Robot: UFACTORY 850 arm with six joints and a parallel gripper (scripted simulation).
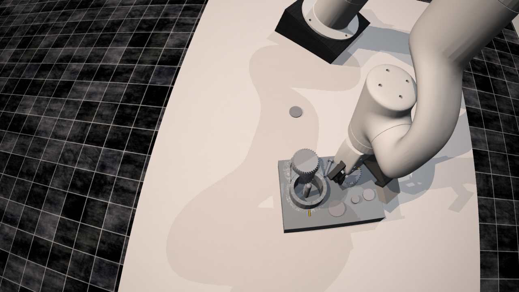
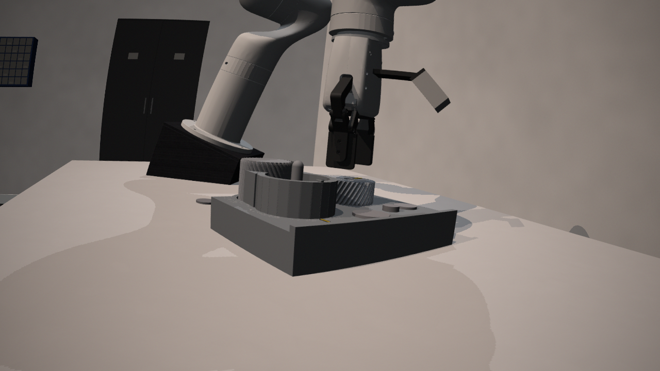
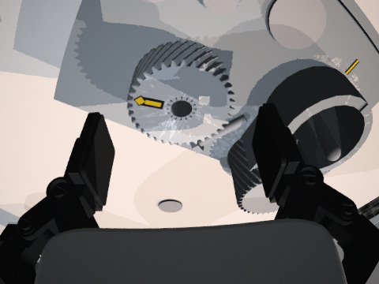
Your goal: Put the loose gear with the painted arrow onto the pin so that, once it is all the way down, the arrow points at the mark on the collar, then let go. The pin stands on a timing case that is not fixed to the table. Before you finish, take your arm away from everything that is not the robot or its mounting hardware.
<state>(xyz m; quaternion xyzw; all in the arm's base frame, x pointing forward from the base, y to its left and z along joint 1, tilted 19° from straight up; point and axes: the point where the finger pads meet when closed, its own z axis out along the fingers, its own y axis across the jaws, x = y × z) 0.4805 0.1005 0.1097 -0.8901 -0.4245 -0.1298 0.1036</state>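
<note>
Right now my hand is 4 cm above the gear. From my hand the other things lie so: small bolt 5 cm to the right, 5 cm below, 1 cm behind; then small disc 16 cm to the right, 16 cm behind, 9 cm below.
</note>
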